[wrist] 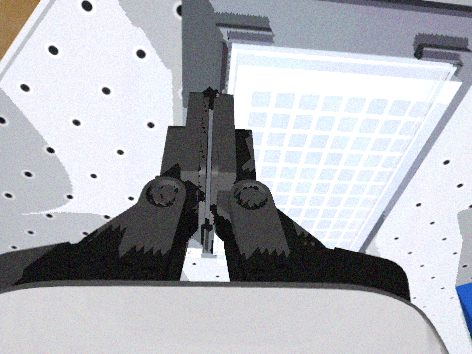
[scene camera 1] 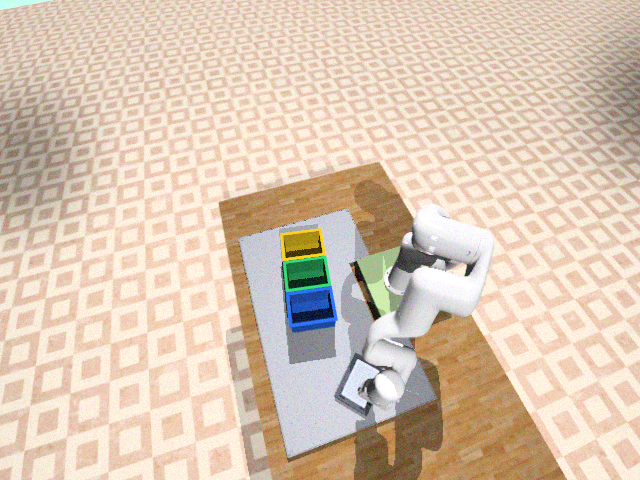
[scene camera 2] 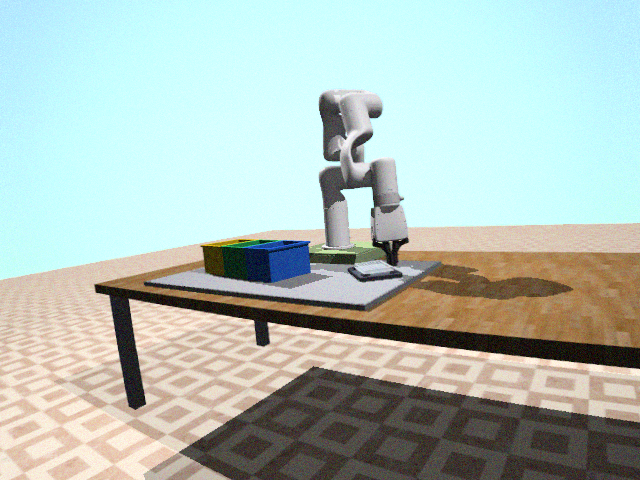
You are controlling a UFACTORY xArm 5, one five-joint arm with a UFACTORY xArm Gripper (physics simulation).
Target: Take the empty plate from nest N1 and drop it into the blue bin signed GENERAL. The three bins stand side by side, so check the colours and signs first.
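Frame: origin at the arm's base, x ahead, y left, z up, level; centimetres.
Seen in the pictures: gripper, fingertip midpoint: point(wrist: 210, 123) point(scene camera 2: 392, 265); arm's base at its link origin: point(scene camera 1: 399, 280) point(scene camera 2: 338, 247).
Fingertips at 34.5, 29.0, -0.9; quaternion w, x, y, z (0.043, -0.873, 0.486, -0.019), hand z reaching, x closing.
Pixels of each thing's middle, then the offset from my fingertips to it, as dx, dy, dz. Level surfaces: height alone.
- dark grey nest at the middle of its body: point(wrist: 301, 169) point(scene camera 2: 373, 271) point(scene camera 1: 360, 383) -0.6, -6.0, -1.6
- blue bin at the middle of its body: point(scene camera 2: 253, 258) point(scene camera 1: 307, 278) -2.9, -47.7, +2.5
- grey board at its surface level: dz -2.5
The clear, pale plate point(scene camera 1: 355, 376) point(scene camera 2: 376, 267) point(wrist: 330, 145) with a grid of wells lies in the dark grey nest point(scene camera 1: 347, 405) point(scene camera 2: 379, 277) point(wrist: 320, 22). I cannot tell whether it sits fully flat. My gripper point(scene camera 2: 393, 264) point(wrist: 210, 123) is shut with nothing between its fingers. It points down beside the plate's left edge in the wrist view, over the nest's side. In scene camera 1 the wrist hides part of the plate and nest. The blue bin point(scene camera 1: 312, 324) point(scene camera 2: 290, 262) point(wrist: 466, 306) is nearest the nest of the three bins. No bin sign is readable.
The green bin point(scene camera 1: 306, 273) point(scene camera 2: 235, 263) stands beside the blue one, and the yellow bin point(scene camera 1: 302, 244) point(scene camera 2: 212, 259) is beyond it. They stand on the grey board point(scene camera 1: 305, 423) point(scene camera 2: 336, 298). The arm's green base plate point(scene camera 1: 373, 266) point(scene camera 2: 333, 254) lies beside the board.
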